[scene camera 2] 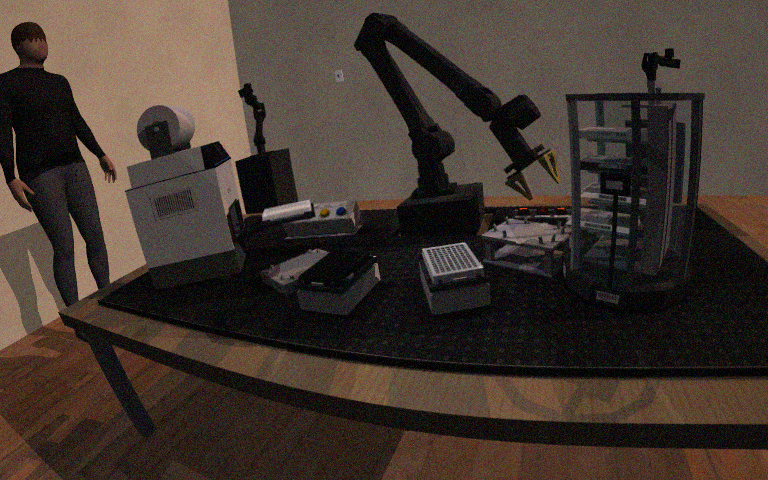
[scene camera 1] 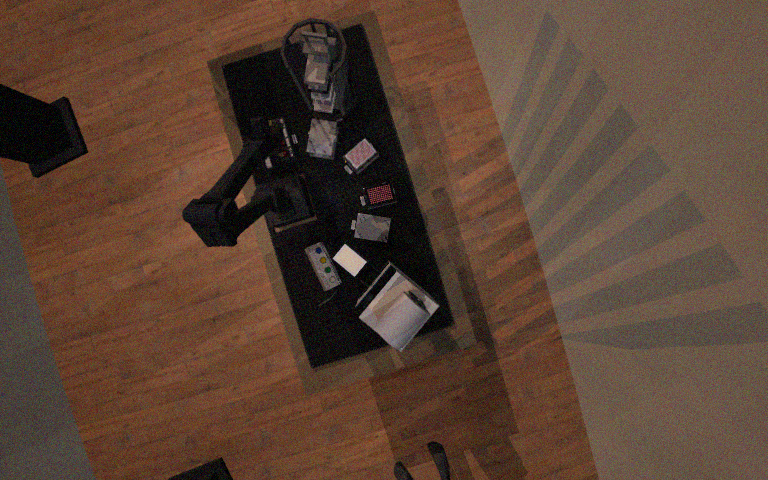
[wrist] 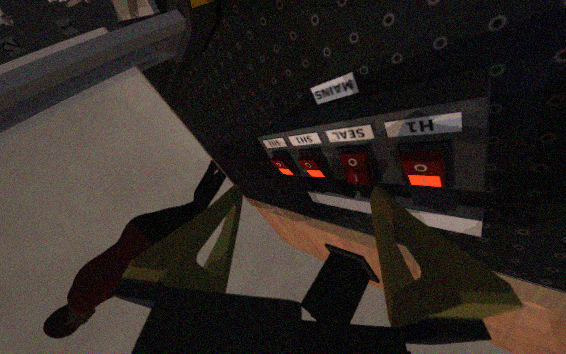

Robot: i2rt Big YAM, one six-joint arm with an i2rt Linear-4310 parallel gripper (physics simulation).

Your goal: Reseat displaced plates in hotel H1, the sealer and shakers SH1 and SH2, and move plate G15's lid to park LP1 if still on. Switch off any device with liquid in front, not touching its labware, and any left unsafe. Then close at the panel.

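Frame: origin at the arm's base, x ahead, y left, z up, level; centimetres.
Seen in the pictures: gripper, fingertip midpoint: [scene camera 2: 545,191] [scene camera 1: 281,136] [wrist: 303,190]; arm's base, link origin: [scene camera 2: 435,193] [scene camera 1: 282,205].
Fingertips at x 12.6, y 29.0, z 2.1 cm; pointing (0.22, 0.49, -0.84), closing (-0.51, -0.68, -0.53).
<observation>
Pixels of each thing's middle, then the offset from my fingertips to it. "pt": a spot on its surface instead.
- H1 switch, surface spot: [wrist: 424,169] pt dx -2.7, dy -5.7, dz -4.9 cm
- SH1 switch, surface spot: [wrist: 312,167] pt dx -1.8, dy +4.2, dz -5.0 cm
- SH2 switch, surface spot: [wrist: 282,167] pt dx -1.4, dy +9.3, dz -5.1 cm
- SEAL switch, surface spot: [wrist: 354,169] pt dx -2.5, dy -0.5, dz -5.1 cm
- hotel, surface spot: [scene camera 2: 573,186] pt dx +30.9, dy +0.6, dz +8.5 cm
- pale plate, body centre: [scene camera 2: 451,261] [scene camera 1: 360,154] dx +30.2, dy -21.1, dz -3.9 cm
- dark-topped shaker, surface spot: [scene camera 2: 325,301] pt dx +38.1, dy -42.1, dz -7.3 cm
- red-dotted plate, body centre: [scene camera 2: 336,266] [scene camera 1: 380,194] dx +30.9, dy -42.1, dz -3.9 cm
- sealer, body centre: [scene camera 2: 185,189] [scene camera 1: 396,304] dx +17.8, dy -88.1, dz +12.7 cm
- white plate, body centre: [scene camera 2: 286,209] [scene camera 1: 349,260] dx +6.1, dy -64.6, dz +1.6 cm
- panel with coloured buttons, body centre: [scene camera 2: 320,218] [scene camera 1: 322,266] dx -8.2, dy -62.3, dz -5.9 cm
My gripper [scene camera 2: 544,190] [wrist: 303,190] is open and empty, above and in front of the mains strip. In the wrist view the H1 switch [wrist: 424,169], SH1 switch [wrist: 312,167] and SH2 switch [wrist: 282,167] are lit; the SEAL switch [wrist: 354,169] is unlit. The hotel [scene camera 2: 573,186] holds several stacked plates; their seating is unclear. A pale plate [scene camera 1: 360,153] [scene camera 2: 453,260] sits on one shaker [scene camera 2: 457,297]. A dark-topped shaker [scene camera 2: 325,301] carries a red-dotted plate [scene camera 1: 379,194]. The sealer [scene camera 1: 396,322] [scene camera 2: 181,220] has a white plate [scene camera 1: 349,259] [scene camera 2: 287,210] before it. Labels G15 and LP1 are unreadable.
A panel with coloured buttons [scene camera 1: 318,260] [scene camera 2: 322,226] stands near the sealer. One raised stand [scene camera 1: 322,137] [scene camera 2: 552,242] is between the arm and hotel; another low grey stand [scene camera 1: 372,227] is beside the dark-topped shaker. A person [scene camera 2: 42,118] stands behind the table's left end.
</observation>
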